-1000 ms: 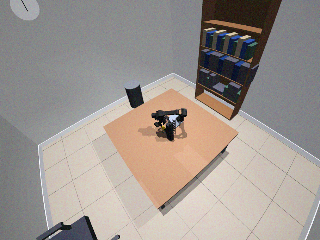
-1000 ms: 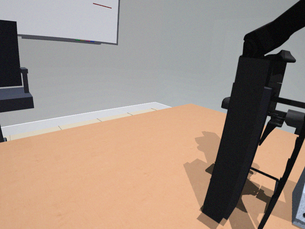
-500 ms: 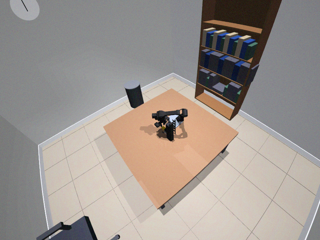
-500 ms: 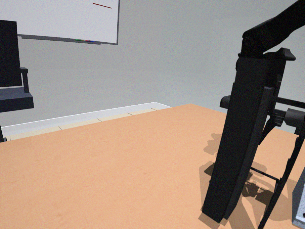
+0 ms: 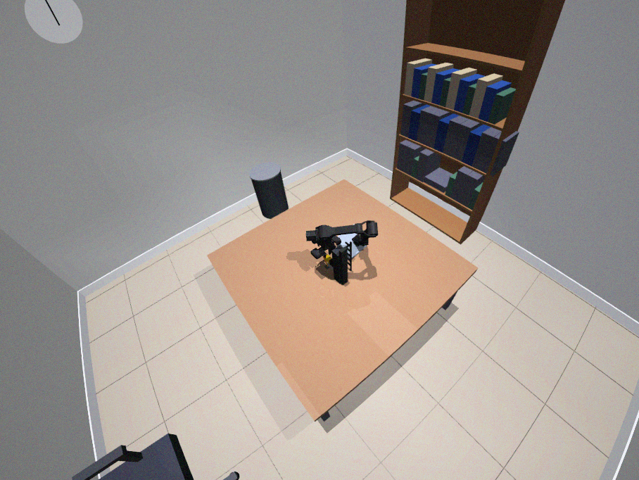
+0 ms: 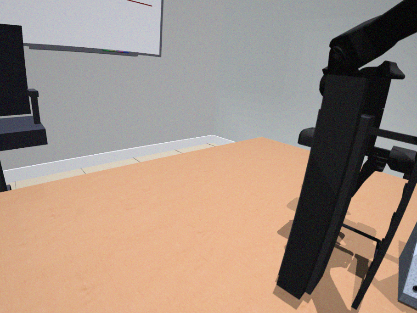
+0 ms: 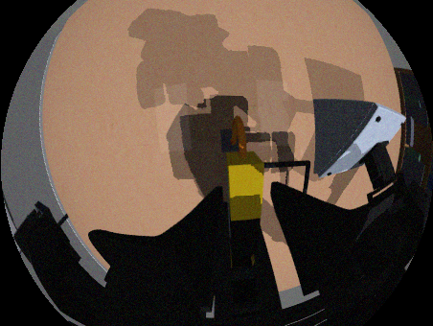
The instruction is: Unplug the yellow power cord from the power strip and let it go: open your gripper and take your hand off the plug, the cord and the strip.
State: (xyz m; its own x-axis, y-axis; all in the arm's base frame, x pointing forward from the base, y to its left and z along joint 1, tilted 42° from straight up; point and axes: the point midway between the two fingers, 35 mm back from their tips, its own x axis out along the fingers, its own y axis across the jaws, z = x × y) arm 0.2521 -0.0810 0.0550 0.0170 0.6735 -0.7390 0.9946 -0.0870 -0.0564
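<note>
Right now the yellow plug is 30 mm to the left of my gripper tip and 10 mm below it. Also, from my gripper tip: black stand 150 mm to the left, 40 mm above, 20 mm ahead.
</note>
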